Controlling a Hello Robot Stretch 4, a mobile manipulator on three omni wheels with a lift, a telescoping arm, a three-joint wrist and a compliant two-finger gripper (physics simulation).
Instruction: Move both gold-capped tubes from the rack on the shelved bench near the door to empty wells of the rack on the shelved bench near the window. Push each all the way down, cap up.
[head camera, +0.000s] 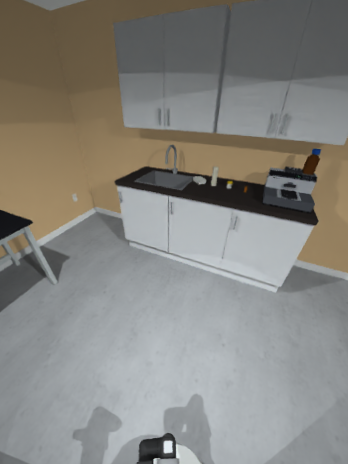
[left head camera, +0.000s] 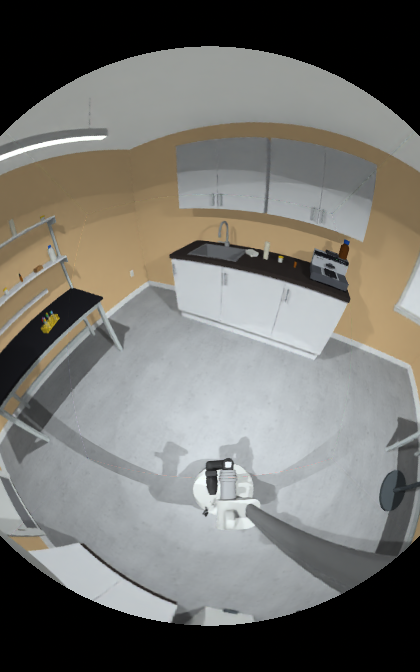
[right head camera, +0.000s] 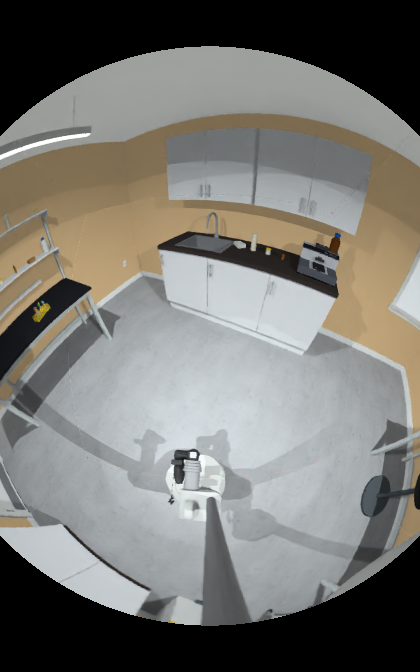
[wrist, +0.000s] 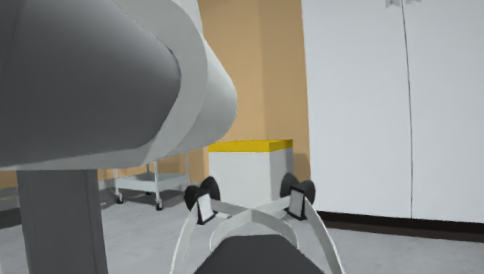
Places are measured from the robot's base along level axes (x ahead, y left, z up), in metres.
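Pixels of known places: gripper, fingertip midpoint: (wrist: 249, 189).
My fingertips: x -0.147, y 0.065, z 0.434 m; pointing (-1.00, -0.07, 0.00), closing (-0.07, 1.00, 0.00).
Behind a point stands the place of what it marks.
A black-topped bench (head camera: 11, 225) @(z 0.734, x 1.320, y 1.263 m) (left head camera: 80, 301) (right head camera: 69, 291) with wall shelves above it stands at the left. A yellow rack (left head camera: 49, 326) (right head camera: 41, 315) on it holds several tubes with coloured caps. The caps are too small to tell whether any is gold, and I cannot tell whether this is the door or window bench. A second tube rack does not show. My gripper (wrist: 249, 189) @(z 0.434, x -0.147, y 0.065 m) is open in the wrist view, with space between its fingertips. It is tucked beside the robot's base, far from the rack.
A counter (head camera: 240, 198) @(z 0.882, x 1.523, y -0.617 m) (left head camera: 300, 275) (right head camera: 287, 267) with a sink and a machine stands along the back wall. A dark round disc (left head camera: 392, 490) (right head camera: 375, 496) stands at the right. A yellow-topped white bin (wrist: 239, 172) @(z 0.257, x -1.335, y -0.066 m), a cart (wrist: 140, 181) @(z 0.167, x -1.592, y -0.798 m) and tall white cabinet (wrist: 360, 110) @(z 0.559, x -1.077, y 0.526 m) show behind the gripper.
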